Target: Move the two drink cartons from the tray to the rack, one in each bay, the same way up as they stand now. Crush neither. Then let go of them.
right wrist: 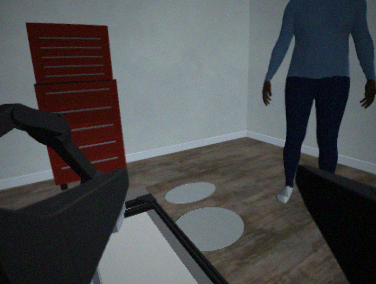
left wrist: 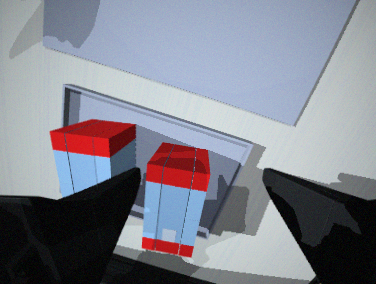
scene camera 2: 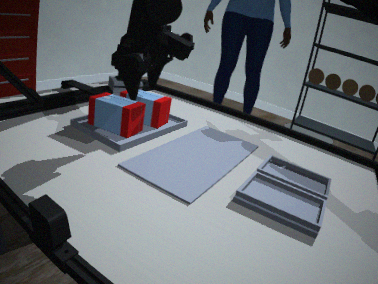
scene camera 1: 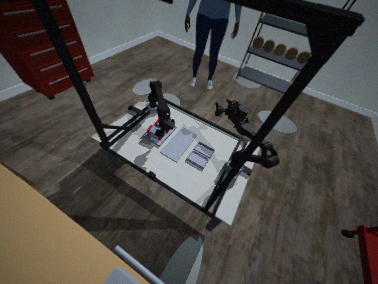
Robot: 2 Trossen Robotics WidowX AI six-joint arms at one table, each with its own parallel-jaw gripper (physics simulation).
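Seen in the pictures: left gripper, between the fingertips: (left wrist: 202, 173) (scene camera 2: 143, 93) (scene camera 1: 163, 132); right gripper, between the fingertips: (right wrist: 211, 174) (scene camera 1: 221, 100); left arm's base, origin of its link: (scene camera 1: 153, 105).
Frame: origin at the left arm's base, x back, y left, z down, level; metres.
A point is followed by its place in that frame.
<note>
Two blue cartons with red ends lie side by side in the grey tray (scene camera 2: 150, 137) @[z 0.049, x -0.382, y -0.024 m] (left wrist: 160, 117) @[z 0.050, x -0.363, y -0.005 m]. The front carton (scene camera 2: 111, 115) @[z 0.009, x -0.346, y -0.111 m] (left wrist: 175, 212) @[z -0.018, x -0.324, y -0.094 m] is at the right in the left wrist view; the back carton (scene camera 2: 150, 107) @[z 0.001, x -0.310, y -0.008 m] (left wrist: 82, 167) @[z -0.018, x -0.282, y 0.009 m] is at the left there. My left gripper (scene camera 2: 143, 91) @[z -0.056, x -0.391, y -0.058 m] (left wrist: 202, 173) @[z -0.056, x -0.391, y -0.058 m] is open above the cartons. In its wrist view one fingertip shows over the gap between them, the other right of the front carton. The grey two-bay rack (scene camera 1: 200, 156) @[z 0.045, x -0.655, y 0.156 m] (scene camera 2: 277, 213) @[z 0.044, x -0.696, y 0.086 m] has both bays empty. My right gripper (scene camera 1: 218, 109) (right wrist: 211, 174) @[z -0.361, x -0.512, y 0.319 m] is open and empty, raised far from the cartons.
A flat grey plate (scene camera 1: 176, 146) (scene camera 2: 190, 162) (left wrist: 200, 50) lies between tray and rack. A black frame (scene camera 1: 175, 191) @[z 0.058, x -0.825, y -0.149 m] surrounds the table, with uprights at its sides. A person (scene camera 1: 209, 35) (scene camera 2: 245, 50) (right wrist: 317, 75) stands beyond it.
</note>
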